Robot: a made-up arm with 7 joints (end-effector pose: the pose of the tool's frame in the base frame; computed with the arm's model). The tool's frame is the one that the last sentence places.
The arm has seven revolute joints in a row. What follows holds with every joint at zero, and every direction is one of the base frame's.
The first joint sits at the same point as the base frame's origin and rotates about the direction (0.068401, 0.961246, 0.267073).
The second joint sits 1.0 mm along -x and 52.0 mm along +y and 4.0 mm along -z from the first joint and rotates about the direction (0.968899, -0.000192, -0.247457).
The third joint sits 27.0 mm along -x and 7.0 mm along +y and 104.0 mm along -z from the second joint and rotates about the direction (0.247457, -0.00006, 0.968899).
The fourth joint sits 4.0 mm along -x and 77.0 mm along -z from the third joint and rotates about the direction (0.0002, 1, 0.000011).
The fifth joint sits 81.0 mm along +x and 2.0 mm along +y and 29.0 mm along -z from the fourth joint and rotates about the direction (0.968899, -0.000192, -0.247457).
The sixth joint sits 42.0 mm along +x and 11.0 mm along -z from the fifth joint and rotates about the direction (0.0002, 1, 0.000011).
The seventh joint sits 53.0 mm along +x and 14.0 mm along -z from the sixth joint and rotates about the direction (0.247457, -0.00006, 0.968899).
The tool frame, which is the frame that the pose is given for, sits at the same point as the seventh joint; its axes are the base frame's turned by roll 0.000, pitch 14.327 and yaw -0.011 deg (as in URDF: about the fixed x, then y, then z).
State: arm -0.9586 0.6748 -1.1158 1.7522 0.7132 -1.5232 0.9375
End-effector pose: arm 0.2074 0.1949 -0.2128 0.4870 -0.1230 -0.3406 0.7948
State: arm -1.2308 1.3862 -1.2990 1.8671 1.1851 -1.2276 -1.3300
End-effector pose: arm 0.1261 0.3606 -0.0303 0.1801 0.8269 -0.5321 0.0261
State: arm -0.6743 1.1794 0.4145 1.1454 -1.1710 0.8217 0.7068
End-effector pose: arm 0.1832 0.3437 -0.0928 -0.2707 0.3658 0.5886 0.6682
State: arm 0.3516 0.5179 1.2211 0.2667 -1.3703 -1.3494 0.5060
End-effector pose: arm -0.0870 0.3034 -0.0801 -0.0086 -0.6550 0.6841 0.3210
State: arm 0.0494 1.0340 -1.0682 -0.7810 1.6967 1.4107 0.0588
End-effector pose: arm 0.0668 0.0948 -0.1304 0.8068 -0.0574 0.1239 0.5748
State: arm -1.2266 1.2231 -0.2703 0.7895 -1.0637 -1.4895 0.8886
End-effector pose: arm 0.2209 0.2464 0.0923 -0.2356 -0.7626 0.3632 0.4806
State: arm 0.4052 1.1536 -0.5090 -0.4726 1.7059 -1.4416 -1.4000
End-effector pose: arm -0.0272 0.1379 -0.1796 -0.4487 0.0131 0.7441 0.4948
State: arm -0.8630 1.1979 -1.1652 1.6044 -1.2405 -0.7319 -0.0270
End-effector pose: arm 0.1847 0.3546 -0.0686 0.4364 0.0384 0.2974 0.8483
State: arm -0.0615 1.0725 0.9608 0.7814 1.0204 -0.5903 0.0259
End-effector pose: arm 0.0966 0.3680 -0.0691 0.7440 0.1928 0.1689 0.6171
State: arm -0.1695 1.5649 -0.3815 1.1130 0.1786 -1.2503 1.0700
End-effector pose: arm 0.1180 0.3420 -0.0614 0.6623 -0.2183 0.0863 0.7115
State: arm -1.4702 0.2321 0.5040 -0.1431 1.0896 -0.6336 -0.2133
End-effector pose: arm 0.2293 0.0677 0.1299 0.5233 -0.6245 0.2176 0.5374
